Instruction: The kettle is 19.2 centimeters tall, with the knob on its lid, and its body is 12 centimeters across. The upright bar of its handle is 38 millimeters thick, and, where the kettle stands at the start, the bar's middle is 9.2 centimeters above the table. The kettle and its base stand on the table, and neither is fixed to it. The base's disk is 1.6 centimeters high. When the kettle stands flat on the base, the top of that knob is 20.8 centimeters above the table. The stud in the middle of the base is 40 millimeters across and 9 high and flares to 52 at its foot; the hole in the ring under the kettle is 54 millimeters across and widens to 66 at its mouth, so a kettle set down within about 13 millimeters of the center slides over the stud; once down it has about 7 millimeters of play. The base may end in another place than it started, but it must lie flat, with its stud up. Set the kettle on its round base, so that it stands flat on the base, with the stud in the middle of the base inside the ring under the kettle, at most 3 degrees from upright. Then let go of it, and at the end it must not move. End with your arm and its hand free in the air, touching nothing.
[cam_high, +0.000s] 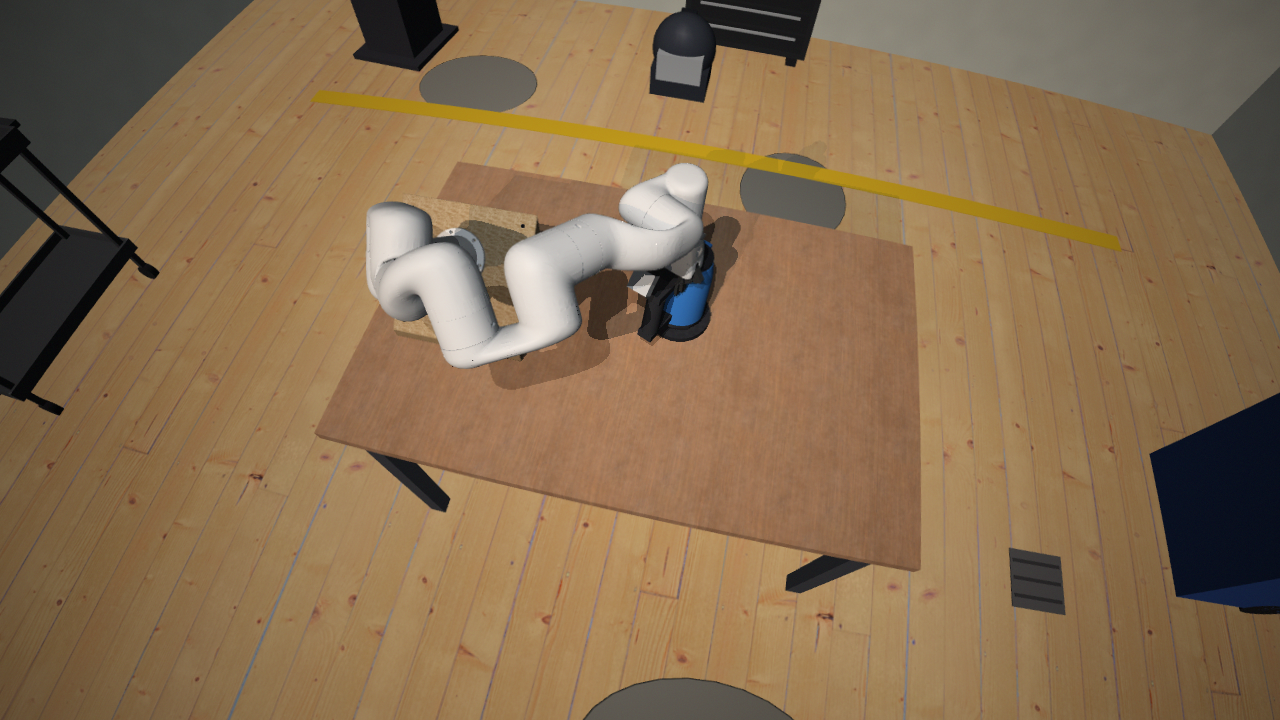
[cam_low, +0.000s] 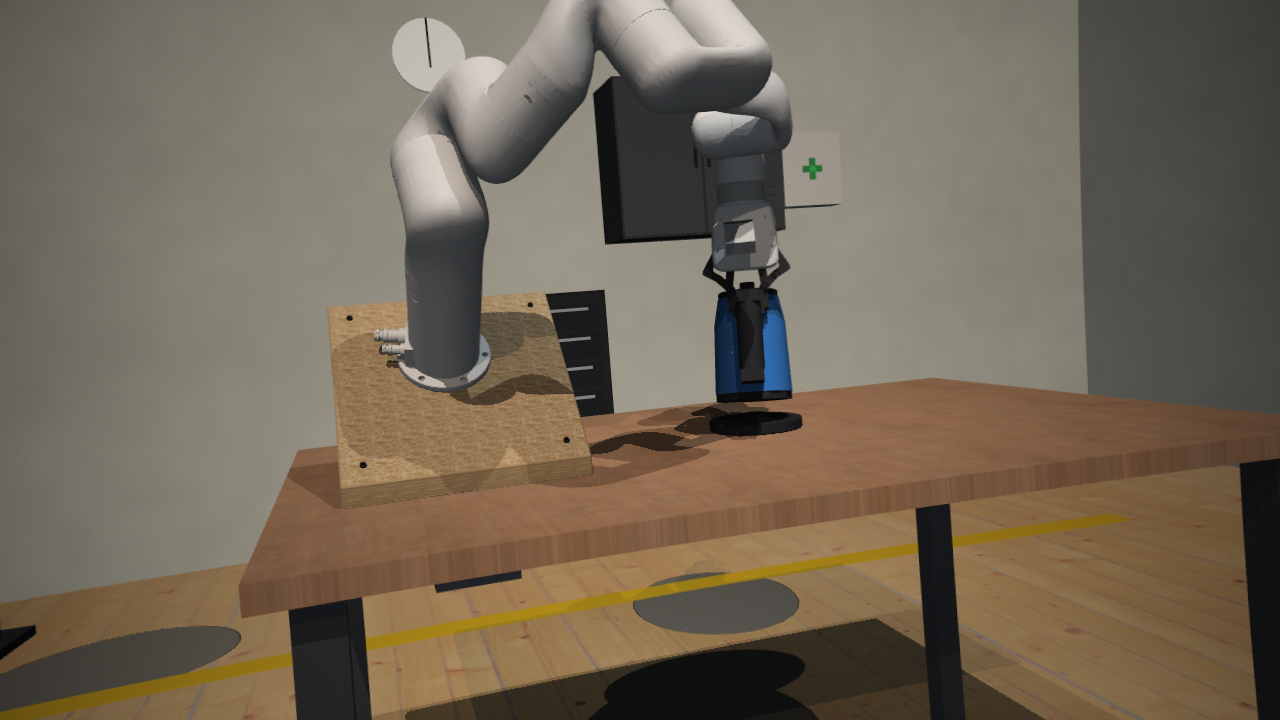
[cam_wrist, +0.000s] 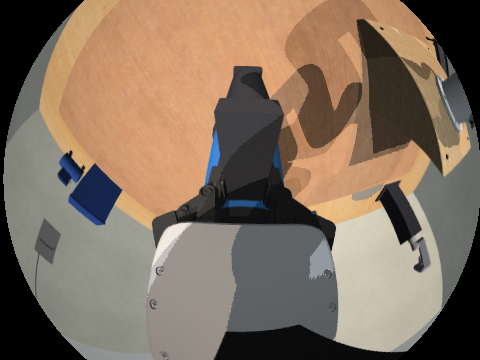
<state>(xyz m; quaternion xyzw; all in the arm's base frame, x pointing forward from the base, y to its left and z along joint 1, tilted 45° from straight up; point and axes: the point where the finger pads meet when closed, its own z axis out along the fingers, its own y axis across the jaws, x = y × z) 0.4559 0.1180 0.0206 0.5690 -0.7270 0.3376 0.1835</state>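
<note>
The blue kettle is 6 cm below my hand, 2 cm to the left of it and 1 cm ahead of it. Round my hand: round black base (19 cm below, 6 cm to the left, 2 cm ahead).
</note>
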